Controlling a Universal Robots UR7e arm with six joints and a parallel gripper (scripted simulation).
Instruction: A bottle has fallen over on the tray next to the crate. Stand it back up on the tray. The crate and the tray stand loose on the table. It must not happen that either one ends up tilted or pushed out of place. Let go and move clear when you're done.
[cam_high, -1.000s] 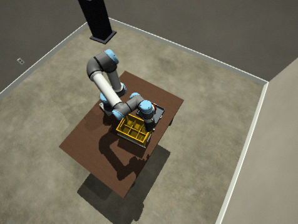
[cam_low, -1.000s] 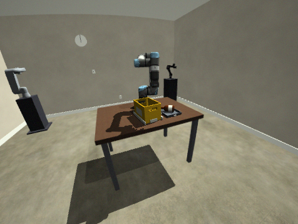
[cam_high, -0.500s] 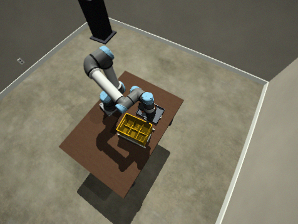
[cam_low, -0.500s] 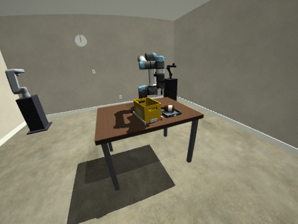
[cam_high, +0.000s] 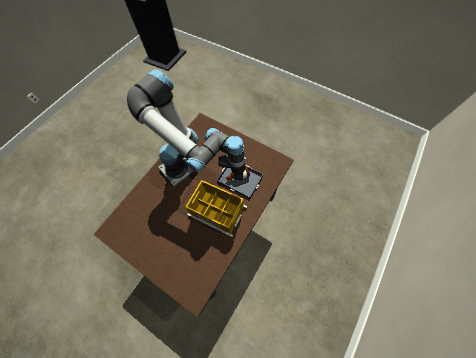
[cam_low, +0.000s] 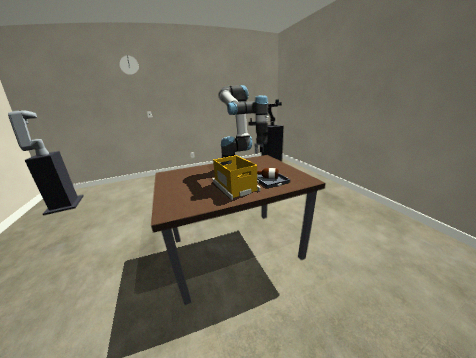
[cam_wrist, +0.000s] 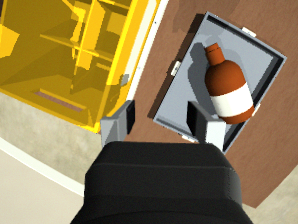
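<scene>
The brown bottle is 200 mm below my hand, 100 mm to the left of it and 50 mm behind it. The rest, counted from my hand: yellow crate 160 mm to the right, 160 mm below, 50 mm behind; then tray 230 mm below, 110 mm to the left, 30 mm behind.
</scene>
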